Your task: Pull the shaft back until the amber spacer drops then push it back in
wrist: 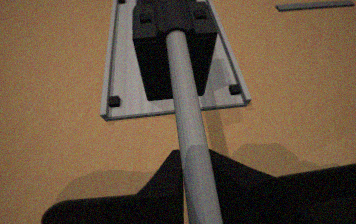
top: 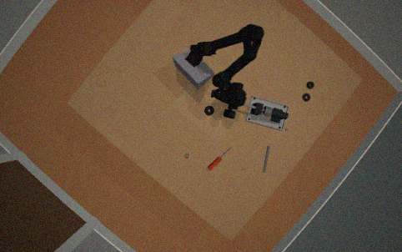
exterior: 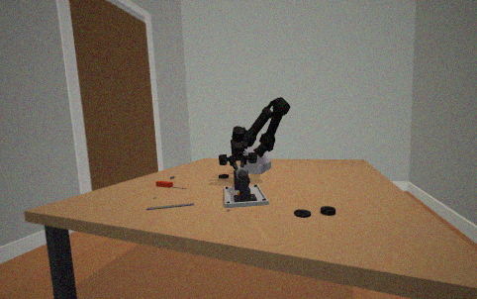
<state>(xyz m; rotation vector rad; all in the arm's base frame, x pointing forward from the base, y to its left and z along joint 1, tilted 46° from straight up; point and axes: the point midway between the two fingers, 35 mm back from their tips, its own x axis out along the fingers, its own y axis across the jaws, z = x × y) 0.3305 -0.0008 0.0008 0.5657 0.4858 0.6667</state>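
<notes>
Now: the grey shaft 50 mm ahead of my gripper tip, 30 mm to the left of it and 30 mm above it. Also, from my gripper tip: amber spacer (160 mm ahead, 80 mm to the left, 40 mm below).
</notes>
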